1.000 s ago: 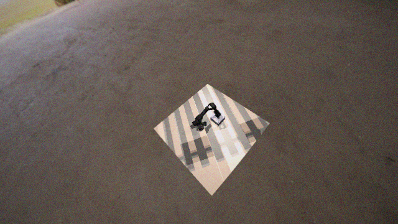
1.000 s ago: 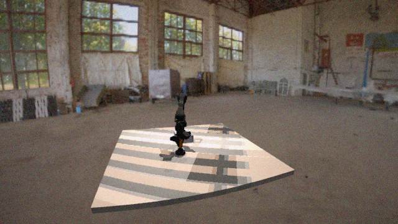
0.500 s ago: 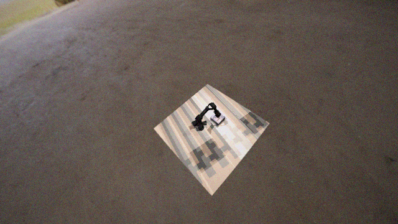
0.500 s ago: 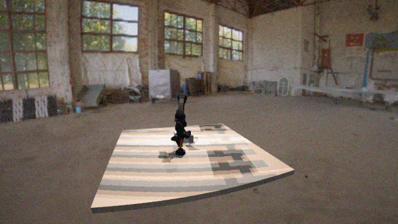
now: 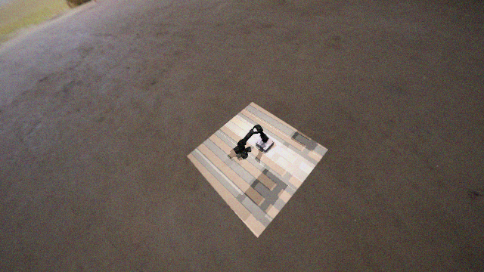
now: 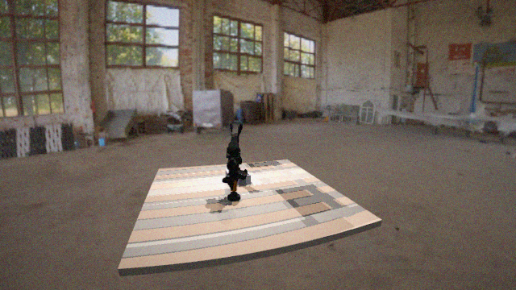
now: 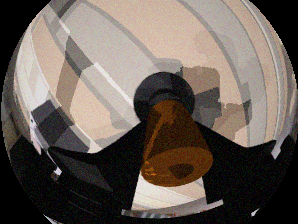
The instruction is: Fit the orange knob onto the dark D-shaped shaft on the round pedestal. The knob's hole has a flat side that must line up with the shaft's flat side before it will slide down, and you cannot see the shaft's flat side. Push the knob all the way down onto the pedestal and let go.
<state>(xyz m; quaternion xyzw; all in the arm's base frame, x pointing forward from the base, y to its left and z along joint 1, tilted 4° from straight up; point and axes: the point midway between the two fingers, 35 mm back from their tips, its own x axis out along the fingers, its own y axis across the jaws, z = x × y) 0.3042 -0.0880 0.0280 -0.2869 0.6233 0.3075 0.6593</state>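
Now: gripper tip 2 cm below the orange knob. Also, from my gripper tip: dark round pedestal 4 cm below.
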